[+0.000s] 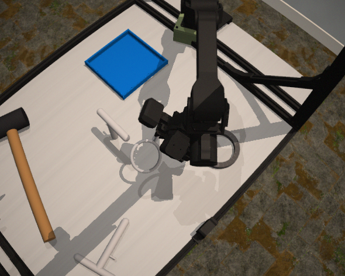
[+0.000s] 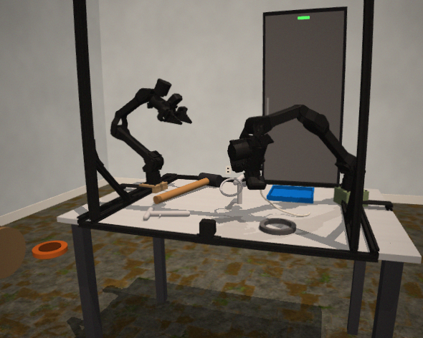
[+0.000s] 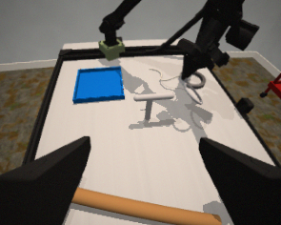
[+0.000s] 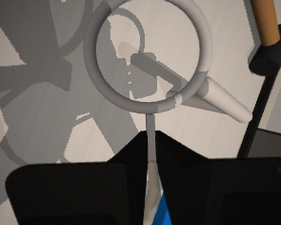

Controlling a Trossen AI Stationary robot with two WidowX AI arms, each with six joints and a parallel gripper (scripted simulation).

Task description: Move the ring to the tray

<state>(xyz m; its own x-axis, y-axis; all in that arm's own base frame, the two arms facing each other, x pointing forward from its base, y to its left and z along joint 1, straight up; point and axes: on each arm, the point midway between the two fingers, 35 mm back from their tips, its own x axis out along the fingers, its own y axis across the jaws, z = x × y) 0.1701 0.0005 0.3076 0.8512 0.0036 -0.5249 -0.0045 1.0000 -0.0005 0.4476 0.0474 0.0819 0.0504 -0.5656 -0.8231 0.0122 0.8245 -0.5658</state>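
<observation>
My right gripper is now 310 mm short of the blue tray, 130 mm to the left of it and 130 mm above it.
</observation>
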